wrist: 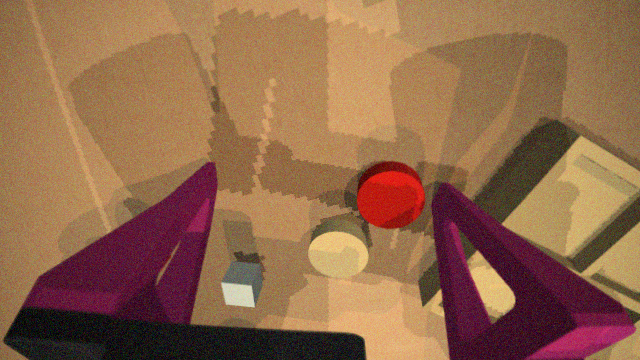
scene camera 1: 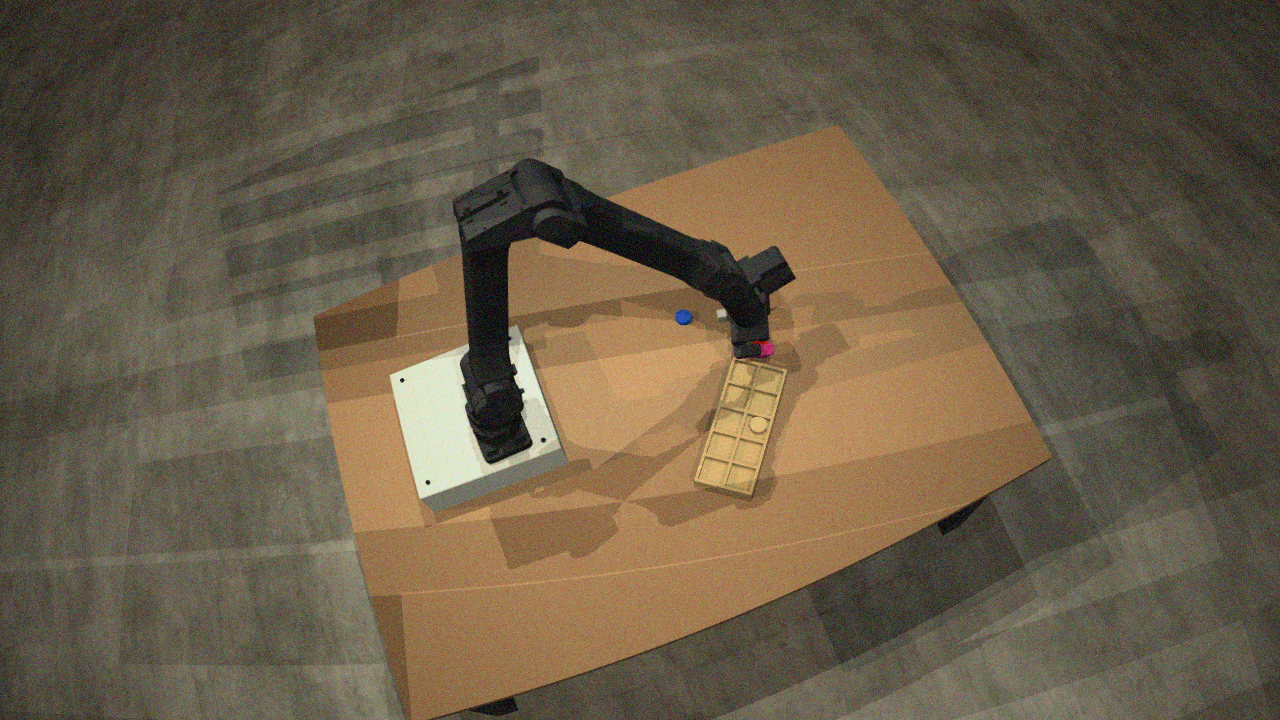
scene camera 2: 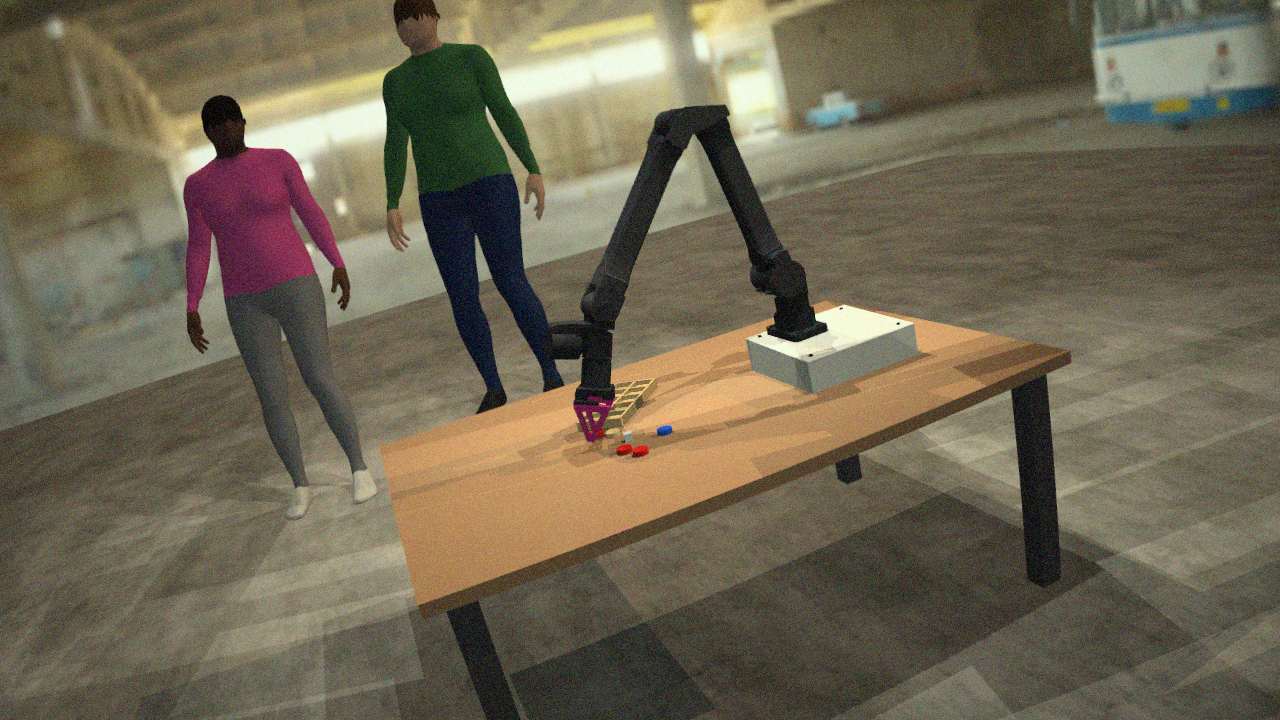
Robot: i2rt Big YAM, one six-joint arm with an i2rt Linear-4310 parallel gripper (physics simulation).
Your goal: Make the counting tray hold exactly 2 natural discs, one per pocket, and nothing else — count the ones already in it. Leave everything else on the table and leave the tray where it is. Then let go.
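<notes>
The pale wooden counting tray [scene camera 1: 723, 488] [wrist: 520, 170] has two columns of pockets. One natural disc [scene camera 1: 758, 424] lies in a pocket of its right column. Another natural disc [wrist: 338, 254] lies on the table outside the tray, below the gap between the fingers in the wrist view; the arm hides it in scene camera 1. A red disc [wrist: 391, 199] lies close beside it, nearer the right finger. My gripper [scene camera 1: 756, 350] [scene camera 2: 592, 437] [wrist: 330, 183] is open and empty, low over the table by the tray's far end.
A pale cube [scene camera 1: 721, 315] [scene camera 2: 627, 437] [wrist: 240, 295] lies near the left finger in the wrist view. A blue disc [scene camera 1: 682, 317] [scene camera 2: 664, 430] lies closer to the robot base. Two more red discs, one [scene camera 2: 623, 450] beside the other [scene camera 2: 640, 451], lie on the table.
</notes>
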